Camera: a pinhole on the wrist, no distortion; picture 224 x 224 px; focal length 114.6 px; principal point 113.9 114.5 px. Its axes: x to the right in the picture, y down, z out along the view. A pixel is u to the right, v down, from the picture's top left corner.
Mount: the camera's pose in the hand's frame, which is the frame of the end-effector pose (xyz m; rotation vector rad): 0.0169 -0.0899 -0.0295 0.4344 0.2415 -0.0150
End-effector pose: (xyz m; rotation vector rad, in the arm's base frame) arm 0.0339 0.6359 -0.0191 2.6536 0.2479 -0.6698
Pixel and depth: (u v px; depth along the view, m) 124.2 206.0 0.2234
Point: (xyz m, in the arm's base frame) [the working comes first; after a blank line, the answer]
In the camera's frame: 0.0201 0.1784 0.2234

0.0160 0.5647 -0.2654
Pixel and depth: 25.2 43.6 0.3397
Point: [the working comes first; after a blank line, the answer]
In the camera's frame: -0.2629 -0.2102 0.3397

-0.3329 0.9151 -0.2730
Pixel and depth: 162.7 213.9 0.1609
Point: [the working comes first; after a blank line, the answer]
In the camera's frame: 0.0685 0.1396 0.1609

0.0749 0.6075 -0.2158
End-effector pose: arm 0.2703 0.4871 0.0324 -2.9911 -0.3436 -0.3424
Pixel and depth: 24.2 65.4 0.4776
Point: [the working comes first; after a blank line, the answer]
In the camera's frame: -0.3738 -0.2046 0.4776

-0.0003 0.9612 -0.3660
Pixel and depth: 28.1 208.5 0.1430
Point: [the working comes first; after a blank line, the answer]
In the camera's frame: -0.1071 0.1173 0.1430

0.2505 0.5460 -0.1392
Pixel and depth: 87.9 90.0 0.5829
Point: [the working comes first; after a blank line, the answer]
In the camera's frame: -0.1322 -0.1246 0.5829

0.2735 0.9899 -0.3740
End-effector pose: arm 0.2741 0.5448 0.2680 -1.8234 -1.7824 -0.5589
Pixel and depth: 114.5 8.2 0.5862
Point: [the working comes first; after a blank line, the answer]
In the camera's frame: 0.0031 -0.5437 0.5862

-0.5637 0.7943 0.2078
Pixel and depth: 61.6 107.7 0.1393
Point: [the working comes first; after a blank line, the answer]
In the camera's frame: -0.0636 -0.0083 0.1393

0.1089 0.5987 0.1913
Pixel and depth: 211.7 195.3 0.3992
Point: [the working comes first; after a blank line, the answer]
In the camera's frame: 0.3407 0.2815 0.3992

0.2822 1.1259 0.2745
